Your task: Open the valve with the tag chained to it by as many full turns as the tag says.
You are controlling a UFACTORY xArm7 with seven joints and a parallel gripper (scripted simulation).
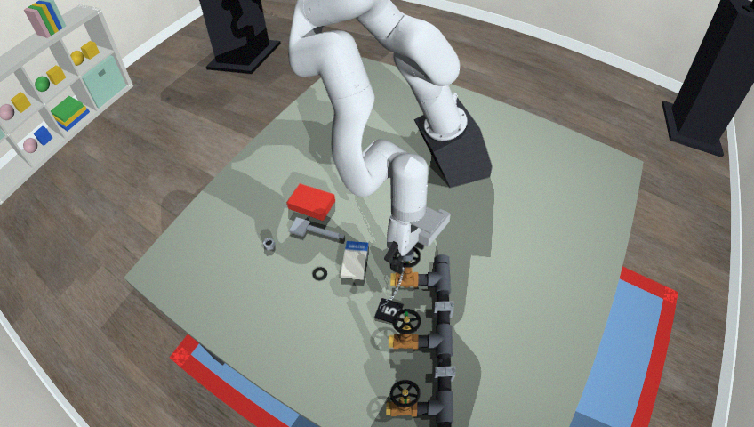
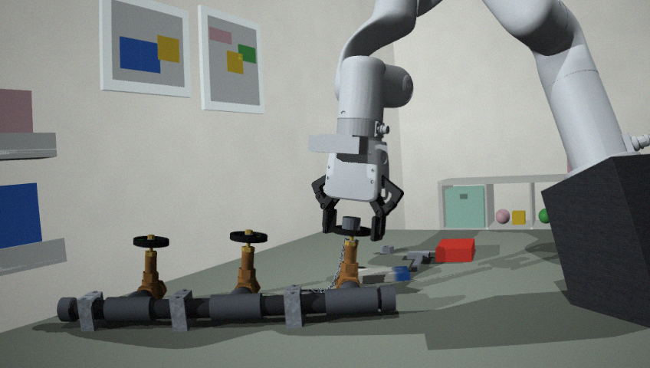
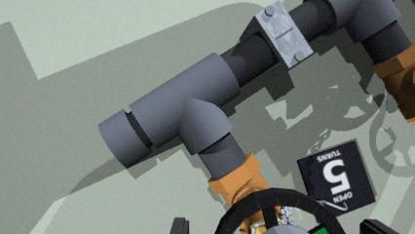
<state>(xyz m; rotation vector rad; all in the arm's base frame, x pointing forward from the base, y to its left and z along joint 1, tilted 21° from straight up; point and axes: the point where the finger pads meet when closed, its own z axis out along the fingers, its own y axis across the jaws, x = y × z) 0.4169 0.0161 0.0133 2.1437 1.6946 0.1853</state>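
The grey cap lies 20 mm above my hand. The rest, counted from my hand: black washer (230 mm to the right, 120 mm below, 50 mm ahead); then blue box (150 mm to the right, 110 mm below, 10 mm behind); then black tag (120 mm below, 100 mm ahead, 20 mm to the right).
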